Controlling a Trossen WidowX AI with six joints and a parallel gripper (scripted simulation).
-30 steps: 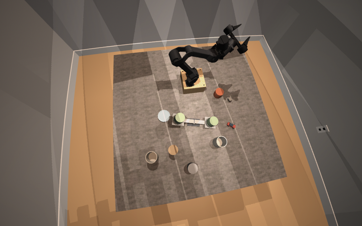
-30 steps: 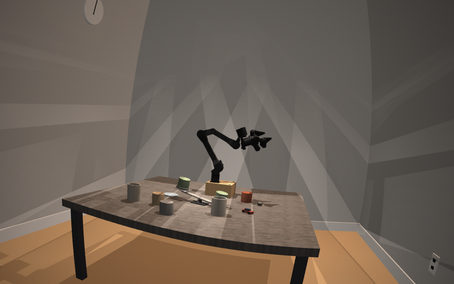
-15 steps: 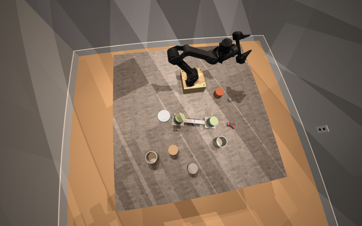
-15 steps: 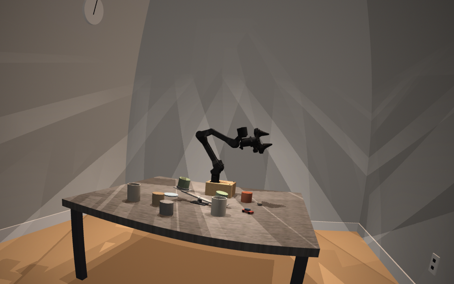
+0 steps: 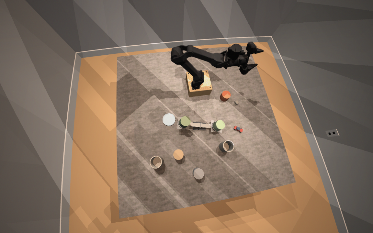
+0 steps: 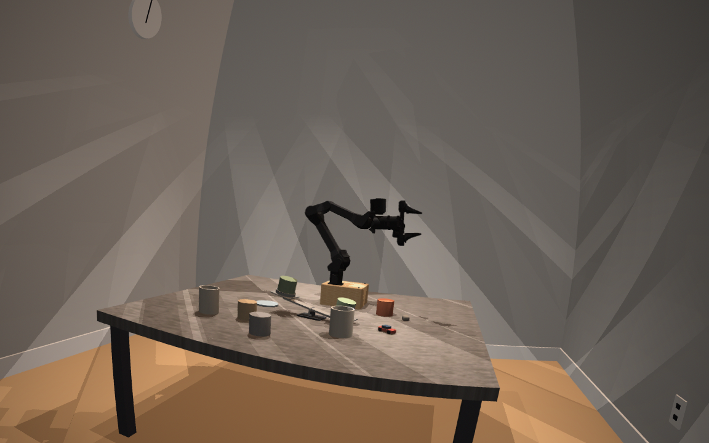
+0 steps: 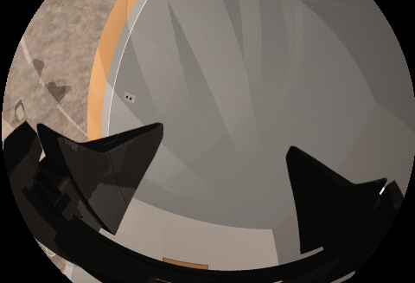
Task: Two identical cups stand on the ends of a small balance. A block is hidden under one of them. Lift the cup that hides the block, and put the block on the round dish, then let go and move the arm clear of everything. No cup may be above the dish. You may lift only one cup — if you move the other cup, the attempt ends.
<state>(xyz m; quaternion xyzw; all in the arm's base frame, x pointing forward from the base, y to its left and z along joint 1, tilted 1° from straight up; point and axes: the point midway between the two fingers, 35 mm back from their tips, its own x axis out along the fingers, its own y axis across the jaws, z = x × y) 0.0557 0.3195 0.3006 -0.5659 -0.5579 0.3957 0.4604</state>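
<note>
My gripper tip is now 360 mm above the grey block, 290 mm short of it and 260 mm to the left of it. Round my gripper tip: red toy car 380 mm below, 340 mm ahead, 90 mm to the right; small stone 390 mm below, 130 mm ahead, 30 mm to the right; orange-red cylinder 360 mm below, 140 mm to the right, 60 mm ahead.
</note>
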